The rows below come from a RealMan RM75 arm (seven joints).
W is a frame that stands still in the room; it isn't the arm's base.
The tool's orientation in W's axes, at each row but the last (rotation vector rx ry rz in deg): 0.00 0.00 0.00; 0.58 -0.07 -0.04; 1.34 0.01 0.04; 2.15 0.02 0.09; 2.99 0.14 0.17; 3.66 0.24 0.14; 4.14 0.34 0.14
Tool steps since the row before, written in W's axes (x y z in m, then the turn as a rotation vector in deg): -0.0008 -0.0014 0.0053 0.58 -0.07 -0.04; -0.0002 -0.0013 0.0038 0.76 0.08 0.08; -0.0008 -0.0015 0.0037 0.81 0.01 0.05; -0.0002 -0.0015 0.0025 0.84 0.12 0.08; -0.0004 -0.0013 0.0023 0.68 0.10 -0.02; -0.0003 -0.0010 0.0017 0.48 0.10 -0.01; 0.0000 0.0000 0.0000 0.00 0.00 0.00
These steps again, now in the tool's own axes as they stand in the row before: -0.0008 -0.0014 0.0053 0.58 -0.07 -0.04; -0.0002 -0.0013 0.0038 0.76 0.08 0.08; -0.0008 -0.0014 0.0037 0.81 0.01 0.05; -0.0002 -0.0014 0.0026 0.84 0.12 0.08; -0.0004 -0.0012 0.0024 0.68 0.10 -0.02; -0.0003 -0.0009 0.0018 0.48 0.10 -0.01; 0.0000 0.0000 0.0000 0.00 0.00 0.00
